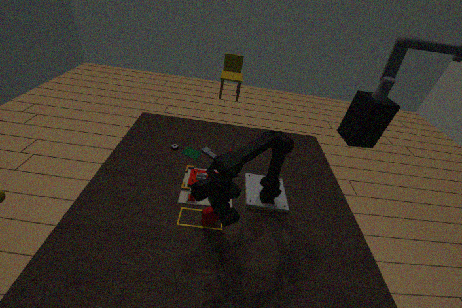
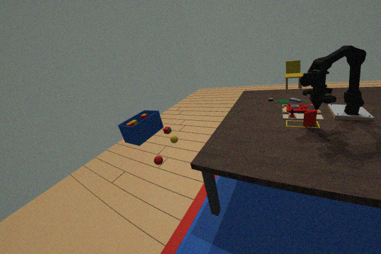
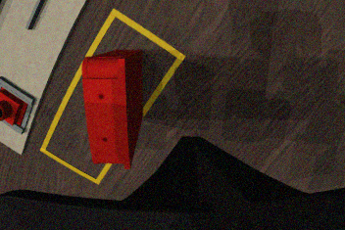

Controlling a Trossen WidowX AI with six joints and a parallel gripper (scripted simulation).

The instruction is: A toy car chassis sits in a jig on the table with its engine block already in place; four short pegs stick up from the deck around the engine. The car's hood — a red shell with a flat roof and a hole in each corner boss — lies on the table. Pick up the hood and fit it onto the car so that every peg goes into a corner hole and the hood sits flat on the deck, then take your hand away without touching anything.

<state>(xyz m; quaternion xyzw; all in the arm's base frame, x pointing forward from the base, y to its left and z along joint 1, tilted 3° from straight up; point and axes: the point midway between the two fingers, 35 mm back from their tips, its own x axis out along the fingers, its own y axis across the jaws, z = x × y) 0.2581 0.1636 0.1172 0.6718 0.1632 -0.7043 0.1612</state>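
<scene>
Right now my gripper tip is 20 mm short of the red hood, 40 mm to the left of it and 80 mm above it. From my gripper tip the other things lie so: grey piece: 40 mm ahead, 490 mm to the right, 120 mm below; green plate: 140 mm ahead, 480 mm to the right, 120 mm below; grey jig plate: 40 mm ahead, 250 mm to the right, 110 mm below.
</scene>
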